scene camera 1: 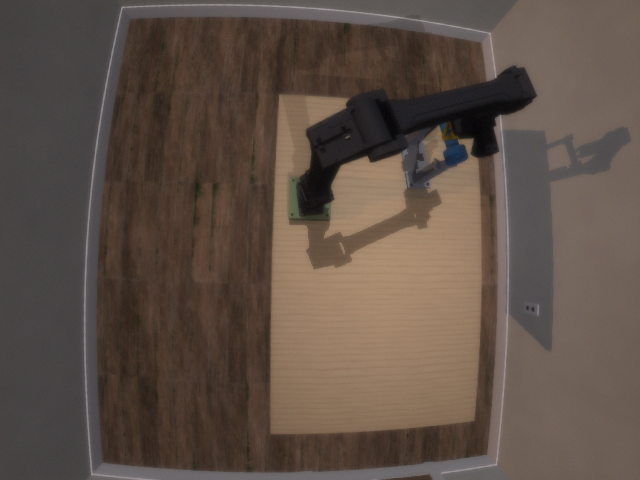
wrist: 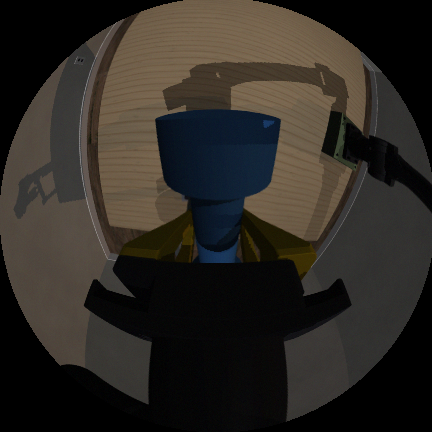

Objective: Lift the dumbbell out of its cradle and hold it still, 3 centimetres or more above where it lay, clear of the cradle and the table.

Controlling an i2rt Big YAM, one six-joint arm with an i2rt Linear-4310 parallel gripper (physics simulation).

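Frame: origin at the arm's base, x back, y right, z up, level; centimetres.
Seen in the pictures: gripper, fingertip midpoint: [scene camera 1: 447,137] [wrist: 216,214]; arm's base at its link origin: [scene camera 1: 309,198] [wrist: 351,143].
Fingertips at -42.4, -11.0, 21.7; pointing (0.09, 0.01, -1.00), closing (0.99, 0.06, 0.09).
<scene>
Offsets run from my fingertips to a thing's top centre, as dx, dy, dz. "pt": to the spot under its first point. Level surfaces: height alone.
The blue dumbbell {+0.0, -1.9, +5.1} [scene camera 1: 455,153] [wrist: 218,155] shows one round head and part of its handle. The far head is hidden behind the arm in the scene view and by the gripper body in the wrist view. My gripper [scene camera 1: 449,131] [wrist: 216,214] is shut on the handle, with a yellow finger on each side. The grey cradle {pt -4.0, +7.5, -26.4} [scene camera 1: 424,183] stands on the table, with a slanted support pointing toward the dumbbell's near head. The dumbbell looks raised, with its head beyond the support's tip in the scene view. The exact gap and height cannot be told.
The black arm [scene camera 1: 444,105] reaches over the cradle from its green base plate [scene camera 1: 294,206] [wrist: 332,135]. The light wooden table {dz -27.2} [scene camera 1: 377,335] [wrist: 280,45] bears the arm's shadow. A wall with an outlet [scene camera 1: 531,308] [wrist: 79,60] stands beyond the table's right edge in the scene view.
</scene>
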